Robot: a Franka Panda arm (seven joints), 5 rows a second.
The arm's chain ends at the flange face. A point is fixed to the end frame.
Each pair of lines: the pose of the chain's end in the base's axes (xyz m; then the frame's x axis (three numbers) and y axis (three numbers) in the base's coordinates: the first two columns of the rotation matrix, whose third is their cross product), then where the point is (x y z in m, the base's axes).
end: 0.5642 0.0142 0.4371 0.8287 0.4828 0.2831 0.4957 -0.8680 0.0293
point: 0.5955 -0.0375 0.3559
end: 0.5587 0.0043 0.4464 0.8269 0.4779 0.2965 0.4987 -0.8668 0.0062
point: 0.5902 -0.0451 0.3638
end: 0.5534 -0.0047 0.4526 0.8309 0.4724 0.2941 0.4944 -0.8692 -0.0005
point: 0.5842 -0.0538 0.3696
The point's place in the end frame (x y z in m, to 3 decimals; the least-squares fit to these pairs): -0.022 0.058 0.080
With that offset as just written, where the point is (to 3 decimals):
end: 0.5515 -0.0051 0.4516 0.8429 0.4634 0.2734 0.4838 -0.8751 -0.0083
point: 0.580 -0.055 0.368
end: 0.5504 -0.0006 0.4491 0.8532 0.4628 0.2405 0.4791 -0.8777 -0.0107
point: 0.576 -0.052 0.366
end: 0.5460 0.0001 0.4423 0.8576 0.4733 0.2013 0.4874 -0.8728 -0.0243
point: 0.569 -0.051 0.358
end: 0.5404 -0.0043 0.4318 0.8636 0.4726 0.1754 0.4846 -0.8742 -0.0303
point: 0.561 -0.057 0.347
